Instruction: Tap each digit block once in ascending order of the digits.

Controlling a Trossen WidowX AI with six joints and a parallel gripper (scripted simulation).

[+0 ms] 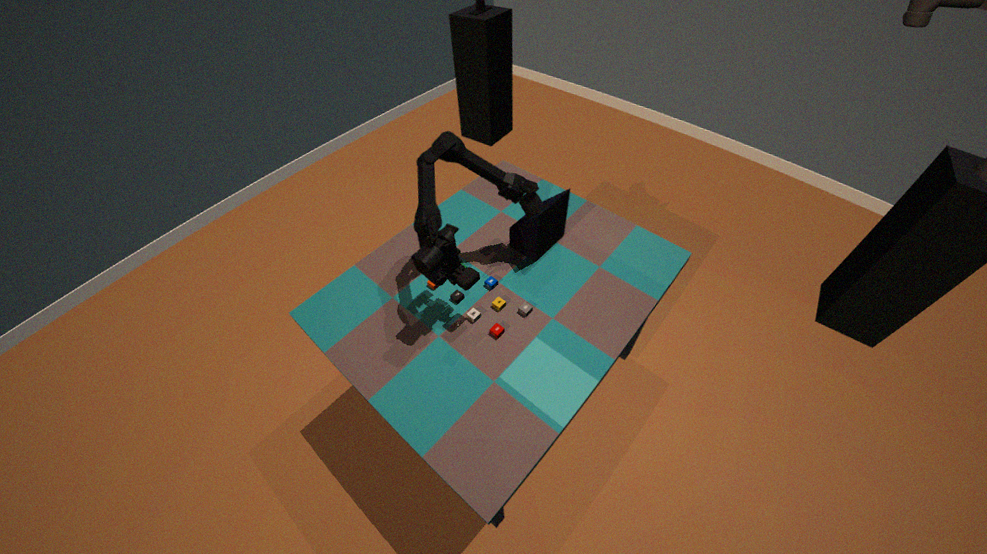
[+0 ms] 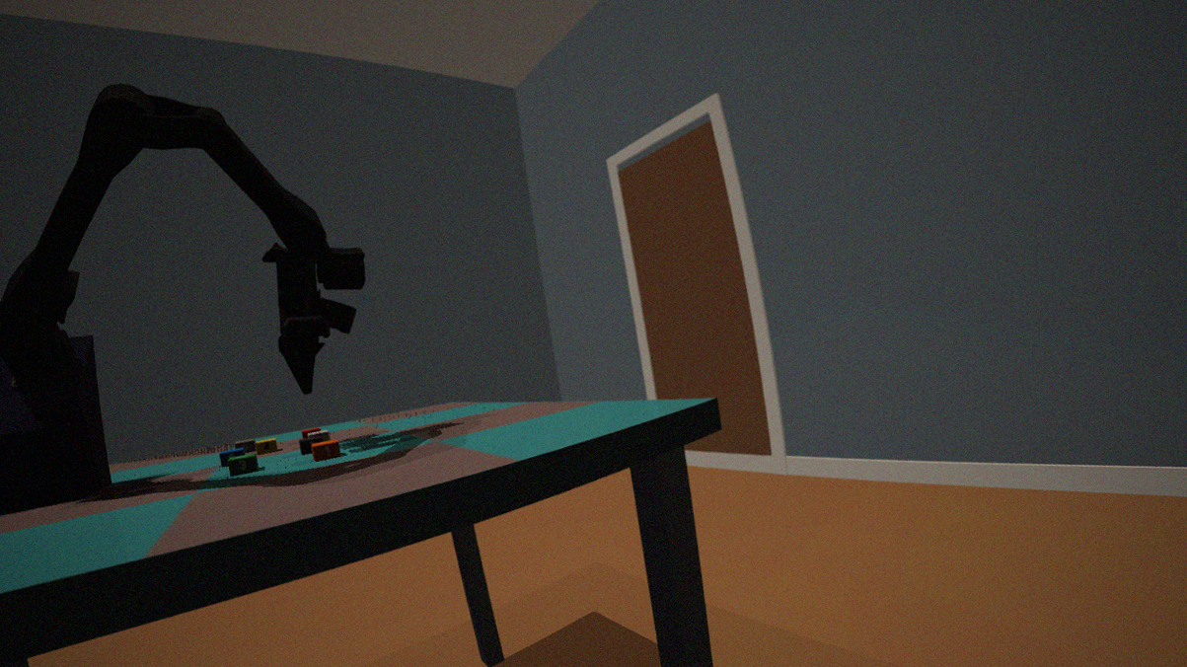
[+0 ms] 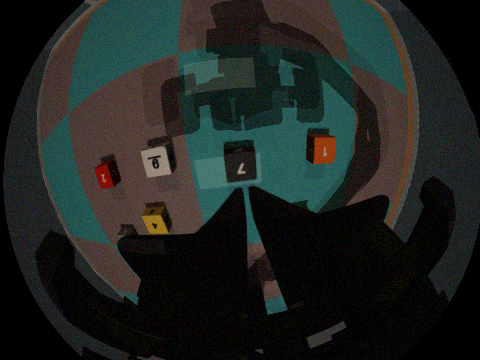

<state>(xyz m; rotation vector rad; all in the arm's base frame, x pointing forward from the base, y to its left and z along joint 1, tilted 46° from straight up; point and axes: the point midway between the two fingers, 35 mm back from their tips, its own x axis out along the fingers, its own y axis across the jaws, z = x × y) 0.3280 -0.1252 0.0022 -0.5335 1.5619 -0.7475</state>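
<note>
The white block is 20 mm ahead of my gripper tip, 90 mm to the left of it and 70 mm below it. Round my gripper tip: orange block (10 mm behind, 100 mm to the right, 70 mm below); black block (10 mm behind, 70 mm below); green block (100 mm behind, 70 mm to the right, 70 mm below).
</note>
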